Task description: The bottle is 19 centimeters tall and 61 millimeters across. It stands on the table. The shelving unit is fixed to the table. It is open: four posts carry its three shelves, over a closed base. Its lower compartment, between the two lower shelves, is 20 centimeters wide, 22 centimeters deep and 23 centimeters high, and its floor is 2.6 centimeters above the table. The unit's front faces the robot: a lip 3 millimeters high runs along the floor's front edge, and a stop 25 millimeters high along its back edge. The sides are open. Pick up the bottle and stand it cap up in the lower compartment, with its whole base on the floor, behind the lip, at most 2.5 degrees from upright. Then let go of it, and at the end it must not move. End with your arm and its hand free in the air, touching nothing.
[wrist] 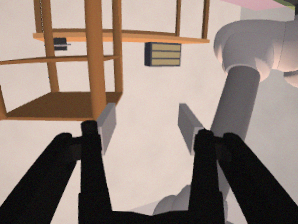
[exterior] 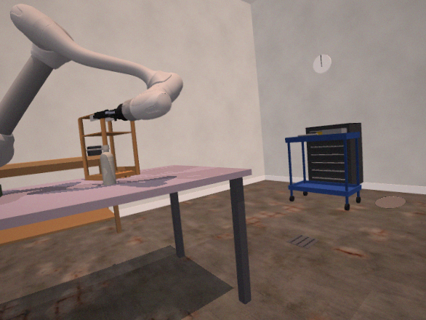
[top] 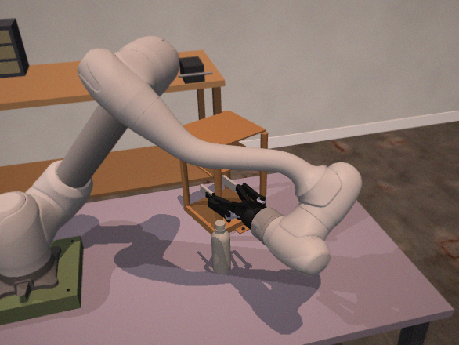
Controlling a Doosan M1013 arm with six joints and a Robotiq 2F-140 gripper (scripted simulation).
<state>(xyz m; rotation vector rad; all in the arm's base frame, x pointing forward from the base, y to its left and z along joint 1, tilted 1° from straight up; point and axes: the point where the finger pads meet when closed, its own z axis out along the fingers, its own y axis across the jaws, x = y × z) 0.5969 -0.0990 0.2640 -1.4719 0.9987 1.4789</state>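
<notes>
The bottle lies 200 mm below my hand. The rest, counted from my hand: wooden shelving unit (280 mm to the left, 130 mm below, 80 mm ahead).
</notes>
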